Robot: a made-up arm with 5 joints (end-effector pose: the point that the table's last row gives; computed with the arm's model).
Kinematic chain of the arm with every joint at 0, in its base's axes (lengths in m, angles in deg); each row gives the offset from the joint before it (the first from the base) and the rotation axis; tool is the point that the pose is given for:
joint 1: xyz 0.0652 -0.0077 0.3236 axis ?
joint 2: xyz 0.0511 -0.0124 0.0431 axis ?
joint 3: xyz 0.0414 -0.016 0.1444 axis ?
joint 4: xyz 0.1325 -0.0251 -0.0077 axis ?
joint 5: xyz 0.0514 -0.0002 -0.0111 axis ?
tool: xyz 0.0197 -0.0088 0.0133
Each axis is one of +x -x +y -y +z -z.
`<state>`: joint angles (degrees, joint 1 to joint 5).
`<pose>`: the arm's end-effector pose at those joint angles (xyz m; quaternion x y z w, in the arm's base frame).
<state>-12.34 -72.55 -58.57 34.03 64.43</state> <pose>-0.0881 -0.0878 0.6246 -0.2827 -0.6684 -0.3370 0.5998</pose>
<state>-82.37 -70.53 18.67 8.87 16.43</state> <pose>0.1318 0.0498 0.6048 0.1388 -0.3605 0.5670 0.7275</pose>
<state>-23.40 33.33 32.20 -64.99 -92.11</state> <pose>0.3521 0.0438 0.3198 0.7044 0.1492 0.1374 0.6802</pose>
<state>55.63 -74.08 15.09 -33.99 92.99</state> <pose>0.0310 -0.0284 0.6269 -0.6746 -0.2086 -0.6864 0.1737</pose>
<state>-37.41 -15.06 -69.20 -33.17 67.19</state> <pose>0.1241 -0.0192 0.7101 -0.0439 -0.7664 -0.3092 0.5614</pose>
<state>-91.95 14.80 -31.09 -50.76 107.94</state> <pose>0.0936 0.2848 0.5883 -0.2349 -0.7105 0.0422 0.6619</pose>
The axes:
joint 1: -z
joint 2: +y
joint 3: +y
joint 4: +y
joint 5: -x

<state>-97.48 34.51 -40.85 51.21 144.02</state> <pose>0.0596 0.3326 0.4072 0.6684 0.5831 -0.4540 0.0846</pose>
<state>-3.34 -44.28 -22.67 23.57 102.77</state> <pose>0.1616 -0.0409 0.6628 -0.7190 -0.2517 -0.2718 0.5881</pose>
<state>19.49 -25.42 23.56 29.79 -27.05</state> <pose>0.2505 -0.1450 0.4753 0.2634 0.1928 -0.2153 0.9204</pose>
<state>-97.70 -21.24 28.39 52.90 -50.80</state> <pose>0.1080 0.1950 0.4258 -0.0960 0.5771 0.4477 0.6763</pose>
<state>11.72 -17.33 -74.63 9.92 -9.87</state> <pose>0.1109 -0.0832 0.7200 -0.0022 -0.6571 -0.0206 0.7535</pose>
